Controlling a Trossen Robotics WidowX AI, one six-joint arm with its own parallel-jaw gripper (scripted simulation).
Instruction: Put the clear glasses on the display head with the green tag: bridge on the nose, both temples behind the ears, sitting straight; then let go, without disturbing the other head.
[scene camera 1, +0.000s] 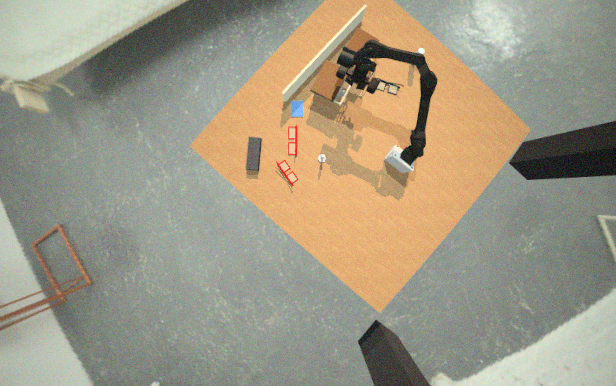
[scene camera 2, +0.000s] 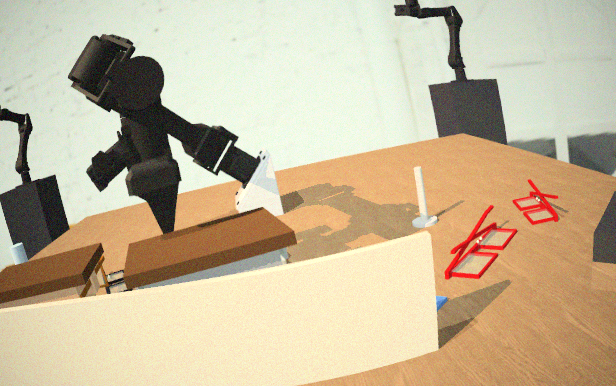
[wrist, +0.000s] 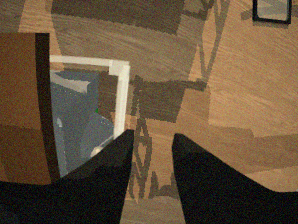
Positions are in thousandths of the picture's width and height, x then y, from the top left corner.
Labels:
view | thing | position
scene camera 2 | my gripper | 275, 610
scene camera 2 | cream wall panel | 582, 804

